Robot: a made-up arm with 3 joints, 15 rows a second.
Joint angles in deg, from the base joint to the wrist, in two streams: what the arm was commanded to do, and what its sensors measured. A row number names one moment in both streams.
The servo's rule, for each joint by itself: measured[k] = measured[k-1] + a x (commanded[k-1-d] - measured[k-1]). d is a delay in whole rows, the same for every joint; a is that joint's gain. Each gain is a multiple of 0.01, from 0.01 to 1. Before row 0 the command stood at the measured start. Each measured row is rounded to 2 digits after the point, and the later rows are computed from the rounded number. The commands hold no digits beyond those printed.
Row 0, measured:
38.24 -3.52 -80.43
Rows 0 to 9, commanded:
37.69 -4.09 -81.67
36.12 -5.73 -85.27
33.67 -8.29 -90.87
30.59 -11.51 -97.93
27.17 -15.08 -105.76
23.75 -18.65 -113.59
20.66 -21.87 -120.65
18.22 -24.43 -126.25
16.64 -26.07 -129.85
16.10 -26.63 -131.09
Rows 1 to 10, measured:
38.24 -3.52 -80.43
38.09 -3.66 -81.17
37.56 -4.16 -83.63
36.51 -5.15 -87.97
34.91 -6.68 -93.95
32.82 -8.70 -101.04
30.37 -11.09 -108.57
27.75 -13.68 -115.82
25.18 -16.26 -122.08
22.87 -18.61 -126.74
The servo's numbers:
d 1
a 0.27 0.24 0.60

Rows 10 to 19, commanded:
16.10 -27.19 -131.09
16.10 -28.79 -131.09
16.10 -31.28 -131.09
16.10 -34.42 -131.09
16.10 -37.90 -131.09
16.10 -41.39 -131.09
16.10 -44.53 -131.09
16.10 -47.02 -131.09
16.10 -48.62 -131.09
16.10 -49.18 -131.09
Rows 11 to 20, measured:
21.04 -20.53 -129.35
19.71 -22.13 -130.39
18.74 -23.73 -130.81
18.03 -25.54 -130.98
17.51 -27.67 -131.05
17.13 -30.13 -131.07
16.85 -32.83 -131.08
16.65 -35.64 -131.09
16.50 -38.37 -131.09
16.39 -40.83 -131.09

